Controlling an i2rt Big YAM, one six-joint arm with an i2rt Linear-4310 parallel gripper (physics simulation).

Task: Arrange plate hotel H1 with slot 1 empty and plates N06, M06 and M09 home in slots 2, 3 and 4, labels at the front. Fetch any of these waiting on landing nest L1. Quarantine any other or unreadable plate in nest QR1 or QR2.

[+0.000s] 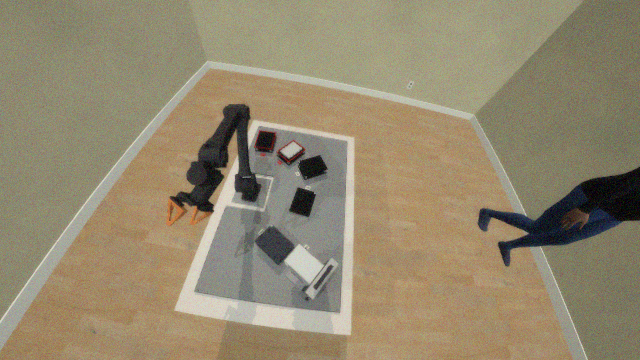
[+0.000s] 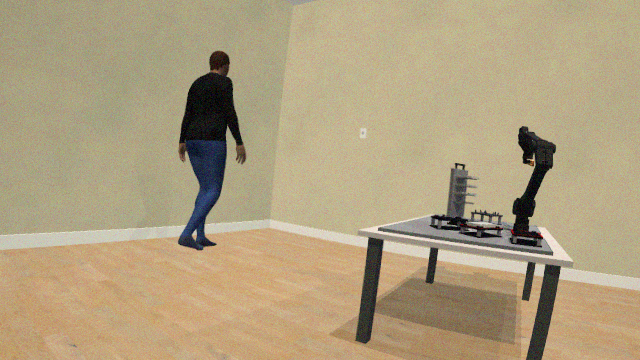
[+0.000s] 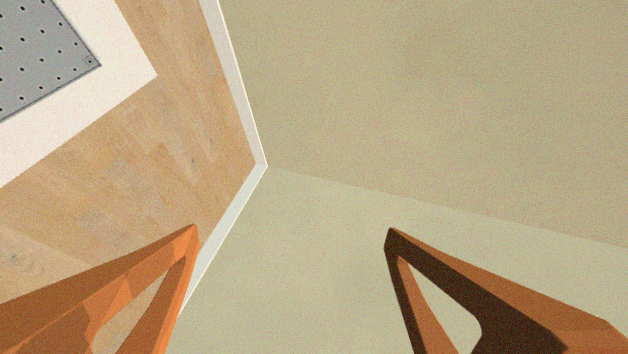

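Pixels of known places: gripper, between the fingertips: (image 1: 180, 224) (image 2: 534, 159) (image 3: 296, 236); arm's base, origin of its link: (image 1: 251, 192).
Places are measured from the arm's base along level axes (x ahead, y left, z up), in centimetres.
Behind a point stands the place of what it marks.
My gripper (image 1: 181, 223) @[x -3.2, y -35.6, z 42.4 cm] (image 2: 531, 162) @[x -3.2, y -35.6, z 42.4 cm] (image 3: 296, 236) @[x -3.2, y -35.6, z 42.4 cm] is open and empty, held high beyond the table's long edge, away from every nest. Plate hotel H1, a tall grey tower (image 1: 322, 278) (image 2: 457, 192) with thin shelves, stands at the table's far end. A white flat surface (image 1: 304, 263) @[x 38.9, y -36.8, z 28.6 cm] juts from it; I cannot tell whether it is a plate or a shelf. A white plate (image 1: 291, 149) @[x 16.3, y 34.5, z 6.1 cm] (image 2: 481, 225) @[x 15.2, y 41.1, z 5.6 cm] lies on a red-edged nest. Another red-edged nest (image 1: 265, 141) @[x -3.3, y 37.9, z 4.6 cm] (image 2: 526, 235) @[x -4.3, y 47.8, z 4.6 cm] shows a black top. Labels and nest names are too small to read.
Two black nests (image 1: 312, 166) @[x 32.9, y 24.6, z 5.6 cm] (image 1: 302, 201) @[x 31.7, y 0.3, z 1.9 cm] stand mid-table, and a larger dark grey stand (image 1: 274, 244) @[x 23.1, y -28.3, z 6.7 cm] is beside the hotel. The arm's base is inside a white outlined square (image 1: 268, 194) @[x 11.1, y 0.8, z 0.7 cm]. A person (image 1: 560, 220) (image 2: 210, 115) is on the floor away from the table.
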